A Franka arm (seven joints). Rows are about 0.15 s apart.
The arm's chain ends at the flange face. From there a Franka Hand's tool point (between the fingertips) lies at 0.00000 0.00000 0.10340 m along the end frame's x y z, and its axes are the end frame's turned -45 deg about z.
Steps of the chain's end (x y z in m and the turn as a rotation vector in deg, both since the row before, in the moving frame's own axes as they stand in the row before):
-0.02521, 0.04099, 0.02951, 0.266, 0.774, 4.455
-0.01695, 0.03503, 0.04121, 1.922, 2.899, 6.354
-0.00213, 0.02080, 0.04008, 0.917, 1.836, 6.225
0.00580, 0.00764, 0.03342, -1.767, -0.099, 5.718
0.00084, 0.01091, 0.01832, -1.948, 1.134, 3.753
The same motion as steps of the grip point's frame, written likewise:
-0.04551, 0.01186, 0.02950, -0.359, 0.735, 4.455
-0.03069, 0.01437, 0.04102, -0.691, 3.409, 6.354
-0.01277, 0.01456, 0.04001, -0.650, 1.947, 6.225
-0.00378, 0.01151, 0.03337, -1.179, -1.319, 5.718
-0.00829, 0.01220, 0.01824, -2.179, -0.576, 3.753

